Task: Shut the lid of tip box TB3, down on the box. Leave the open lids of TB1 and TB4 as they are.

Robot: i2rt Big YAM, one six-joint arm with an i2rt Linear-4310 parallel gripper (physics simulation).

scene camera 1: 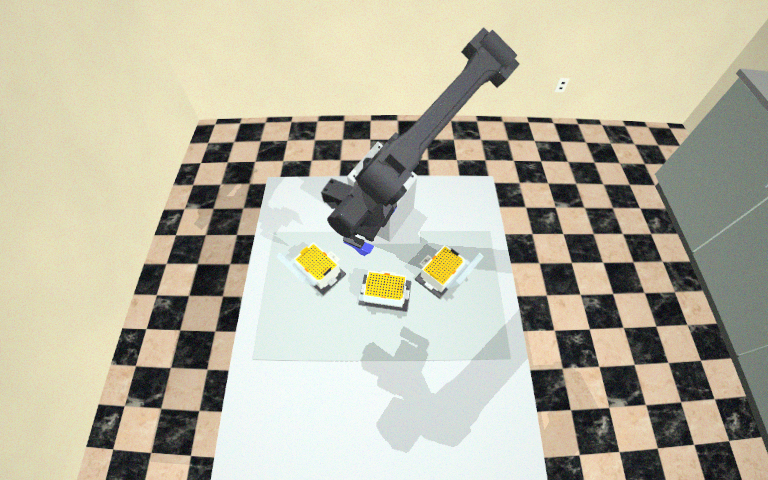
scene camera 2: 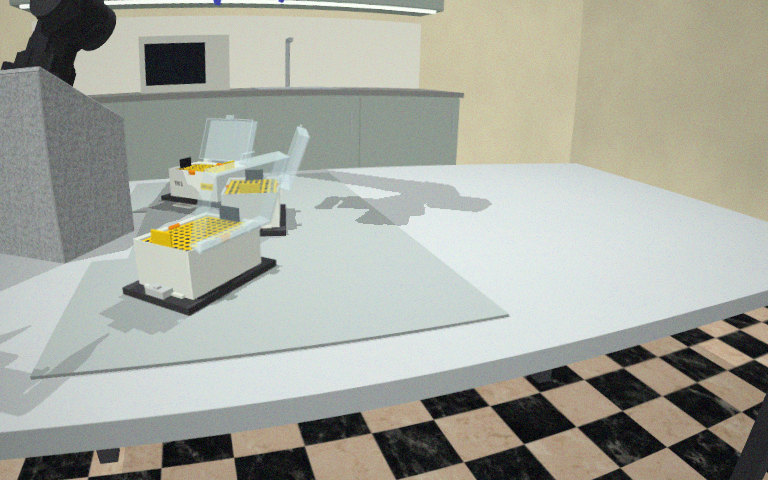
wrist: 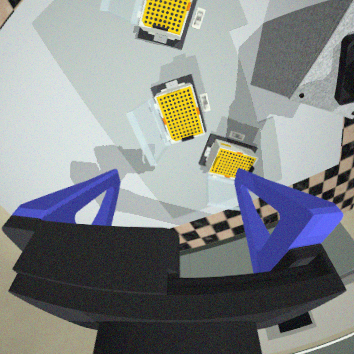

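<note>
Three white tip boxes with yellow racks stand on black bases, each with a clear lid raised open. The right box has a small label that looks like TB1; its lid is up. The middle box has its lid up. The left box has its lid up. I cannot read which is TB3. My gripper is open and empty, high above the table.
The boxes stand on a grey-green mat on the white table. The robot's pedestal stands behind the boxes in scene camera 1. A cabinet counter is beyond the table's right side.
</note>
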